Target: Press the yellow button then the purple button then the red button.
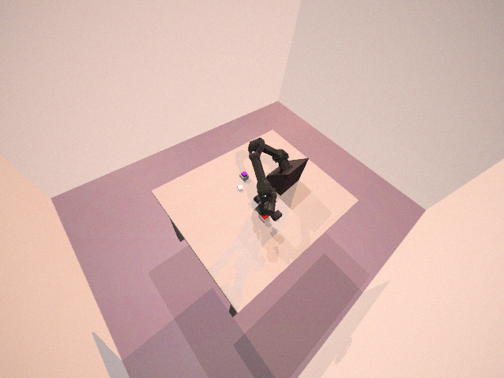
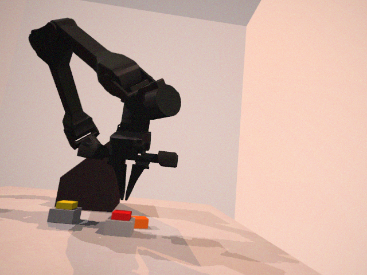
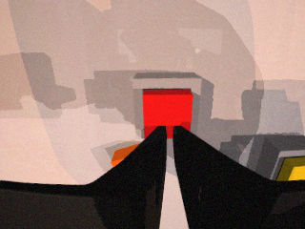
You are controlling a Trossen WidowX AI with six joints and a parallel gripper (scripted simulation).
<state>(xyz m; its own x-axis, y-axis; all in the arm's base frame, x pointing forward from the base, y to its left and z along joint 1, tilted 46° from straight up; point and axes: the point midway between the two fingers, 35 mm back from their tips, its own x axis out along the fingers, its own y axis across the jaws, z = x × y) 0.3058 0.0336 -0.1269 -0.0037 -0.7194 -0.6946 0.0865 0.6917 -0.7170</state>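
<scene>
The red button is 30 mm below my gripper tip. Also, from my gripper tip: white block (50 mm behind, 270 mm to the right, 50 mm below); yellow button (70 mm behind, 120 mm to the right, 30 mm below); orange block (60 mm behind, 40 mm to the left, 50 mm below).
</scene>
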